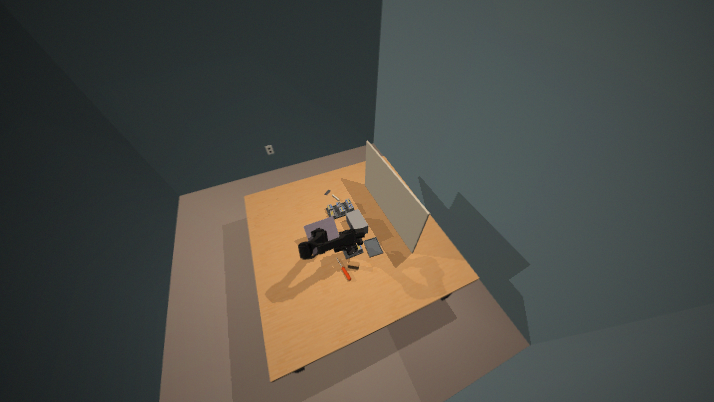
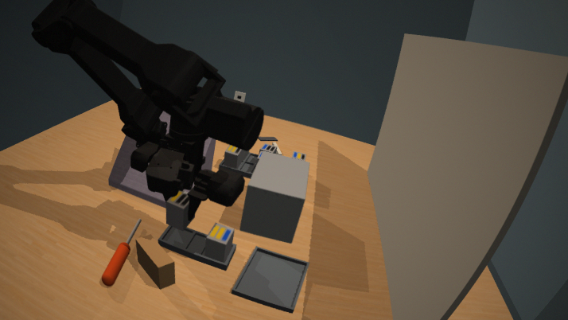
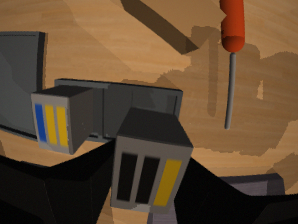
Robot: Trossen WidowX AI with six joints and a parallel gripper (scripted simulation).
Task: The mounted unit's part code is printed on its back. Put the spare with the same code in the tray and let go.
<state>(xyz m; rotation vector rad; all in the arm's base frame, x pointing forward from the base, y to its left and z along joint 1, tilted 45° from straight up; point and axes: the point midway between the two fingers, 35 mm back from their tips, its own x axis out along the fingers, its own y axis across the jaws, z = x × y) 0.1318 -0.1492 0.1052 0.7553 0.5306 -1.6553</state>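
The low rack lies 5 cm below my gripper tip, 3 cm ahead of it and 1 cm to the right of it. Also, from my gripper tip: grey spare block (2 cm above); then dark grey tray (17 cm ahead, 5 cm to the right, 5 cm below); then brown block (10 cm to the right, 3 cm below, 2 cm behind).
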